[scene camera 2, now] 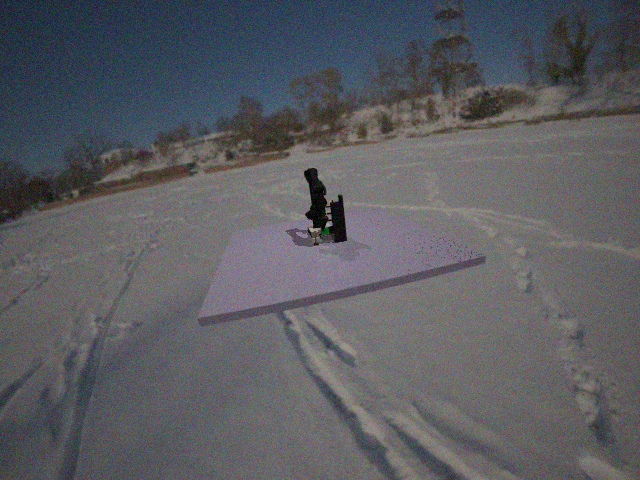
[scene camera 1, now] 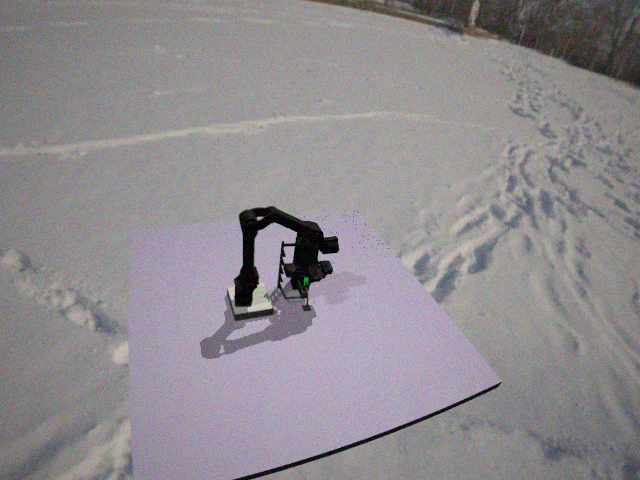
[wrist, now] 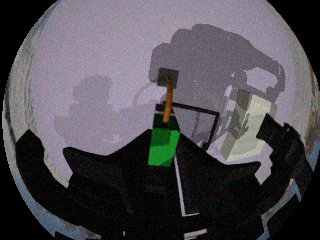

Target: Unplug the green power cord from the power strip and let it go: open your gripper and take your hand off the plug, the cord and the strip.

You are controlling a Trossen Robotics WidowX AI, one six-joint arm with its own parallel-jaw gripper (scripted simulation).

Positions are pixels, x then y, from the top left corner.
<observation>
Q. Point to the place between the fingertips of my gripper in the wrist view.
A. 164, 135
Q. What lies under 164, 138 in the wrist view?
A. A green plug.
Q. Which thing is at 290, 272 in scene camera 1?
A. My gripper.
</observation>
